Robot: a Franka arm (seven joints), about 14 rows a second.
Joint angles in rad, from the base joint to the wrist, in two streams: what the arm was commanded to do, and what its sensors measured. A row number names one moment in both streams.
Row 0, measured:
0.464, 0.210, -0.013, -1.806, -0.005, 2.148, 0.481
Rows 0 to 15, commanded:
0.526, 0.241, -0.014, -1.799, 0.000, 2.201, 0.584
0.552, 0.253, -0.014, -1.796, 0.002, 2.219, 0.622
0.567, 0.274, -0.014, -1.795, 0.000, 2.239, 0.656
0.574, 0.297, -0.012, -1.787, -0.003, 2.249, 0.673
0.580, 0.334, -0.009, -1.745, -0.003, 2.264, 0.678
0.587, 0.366, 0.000, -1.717, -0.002, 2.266, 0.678
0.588, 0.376, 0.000, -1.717, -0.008, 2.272, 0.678
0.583, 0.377, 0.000, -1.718, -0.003, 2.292, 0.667
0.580, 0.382, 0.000, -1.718, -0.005, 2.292, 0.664
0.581, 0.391, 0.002, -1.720, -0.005, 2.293, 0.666
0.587, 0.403, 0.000, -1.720, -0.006, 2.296, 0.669
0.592, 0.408, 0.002, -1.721, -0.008, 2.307, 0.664
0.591, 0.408, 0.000, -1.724, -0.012, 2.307, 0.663
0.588, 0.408, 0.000, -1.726, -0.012, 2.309, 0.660
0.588, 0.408, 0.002, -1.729, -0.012, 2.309, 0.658
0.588, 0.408, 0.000, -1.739, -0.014, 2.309, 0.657
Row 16, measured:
0.596, 0.398, -0.008, -1.738, -0.005, 2.286, 0.660
